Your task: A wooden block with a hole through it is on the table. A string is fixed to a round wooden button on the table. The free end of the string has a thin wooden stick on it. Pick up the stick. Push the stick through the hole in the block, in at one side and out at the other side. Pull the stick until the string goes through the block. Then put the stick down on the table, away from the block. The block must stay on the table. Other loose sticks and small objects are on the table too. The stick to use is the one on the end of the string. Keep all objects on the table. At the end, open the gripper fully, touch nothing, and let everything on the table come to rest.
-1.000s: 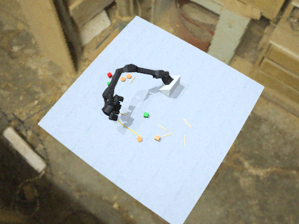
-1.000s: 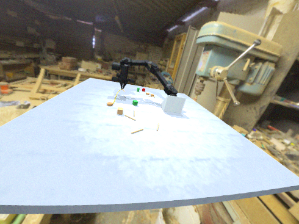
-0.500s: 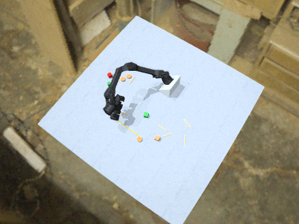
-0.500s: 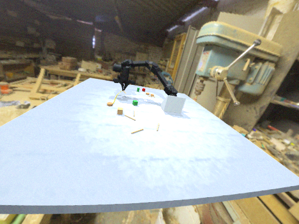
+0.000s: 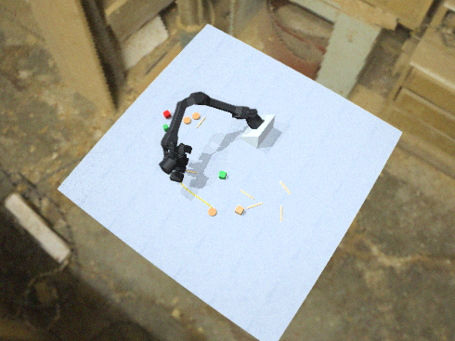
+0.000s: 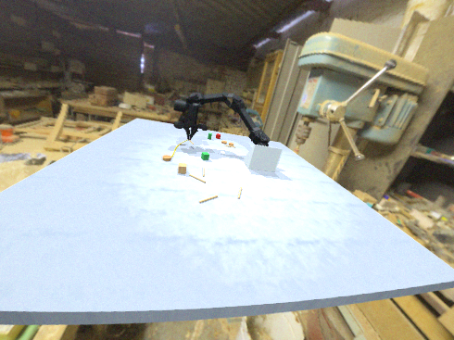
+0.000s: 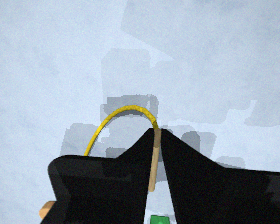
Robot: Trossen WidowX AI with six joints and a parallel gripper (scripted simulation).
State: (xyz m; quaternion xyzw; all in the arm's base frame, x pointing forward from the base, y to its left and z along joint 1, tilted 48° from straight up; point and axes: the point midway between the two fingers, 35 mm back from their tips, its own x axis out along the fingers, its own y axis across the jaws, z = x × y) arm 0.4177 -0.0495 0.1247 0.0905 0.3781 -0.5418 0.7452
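My gripper tip is now 160 mm to the right of the green cube, 110 mm past it and 20 mm above it. The rest, counted from my gripper tip: round wooden button (250 mm to the left, 60 mm ahead, 30 mm below); then red cube (290 mm to the right, 180 mm behind, 20 mm below); then thin wooden stick (20 mm to the left, 10 mm behind).
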